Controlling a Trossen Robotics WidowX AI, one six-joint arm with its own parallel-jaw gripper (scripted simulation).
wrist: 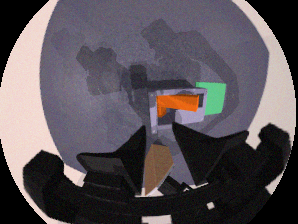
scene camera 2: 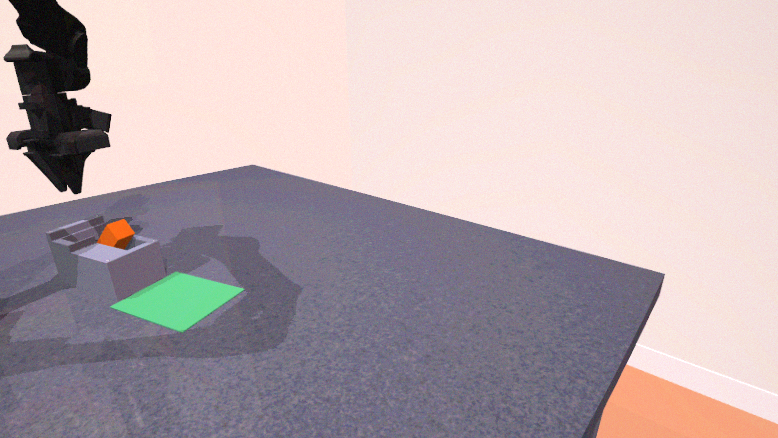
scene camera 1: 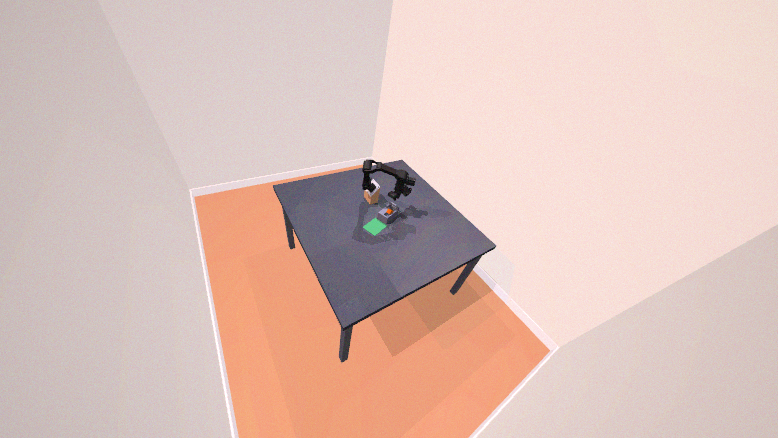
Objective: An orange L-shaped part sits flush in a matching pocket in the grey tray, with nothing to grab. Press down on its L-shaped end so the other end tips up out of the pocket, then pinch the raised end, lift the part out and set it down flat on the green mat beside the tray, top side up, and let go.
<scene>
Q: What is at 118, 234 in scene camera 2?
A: An orange L-shaped part.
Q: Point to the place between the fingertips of the gripper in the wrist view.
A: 159, 126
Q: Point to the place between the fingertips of the gripper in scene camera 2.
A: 70, 192
</scene>
